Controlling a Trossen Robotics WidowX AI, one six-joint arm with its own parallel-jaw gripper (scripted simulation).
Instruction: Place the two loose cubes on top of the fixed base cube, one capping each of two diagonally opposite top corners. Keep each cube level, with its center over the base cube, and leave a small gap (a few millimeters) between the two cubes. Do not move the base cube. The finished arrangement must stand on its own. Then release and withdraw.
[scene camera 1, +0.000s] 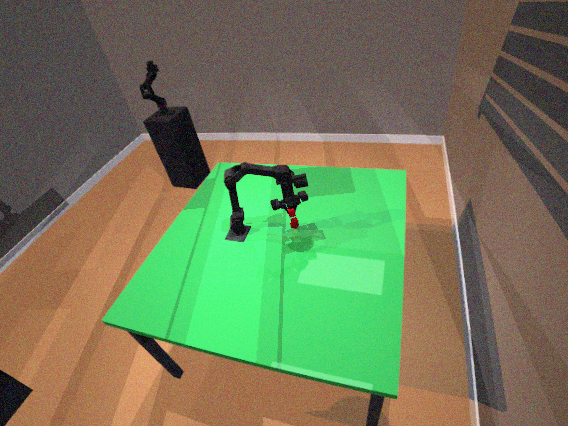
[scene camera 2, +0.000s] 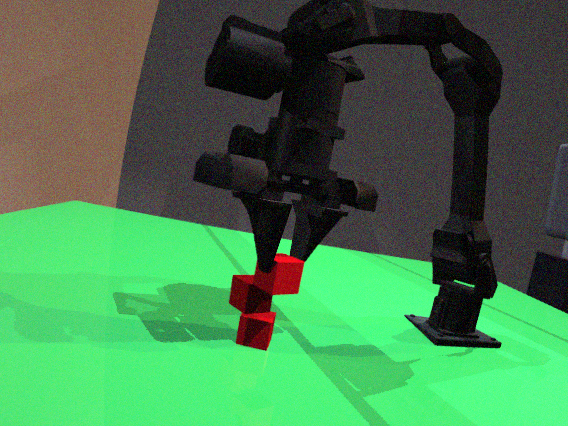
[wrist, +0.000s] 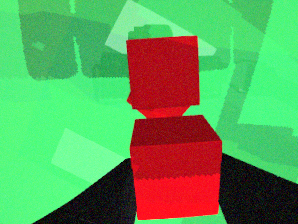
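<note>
Scene camera 2: my gripper (scene camera 2: 278, 271) holding a red cube (scene camera 2: 284, 276); a further red cube (scene camera 2: 255, 330) is also seen. Wrist view: my gripper (wrist: 173, 165) again, and another red cube (wrist: 164, 71).
</note>
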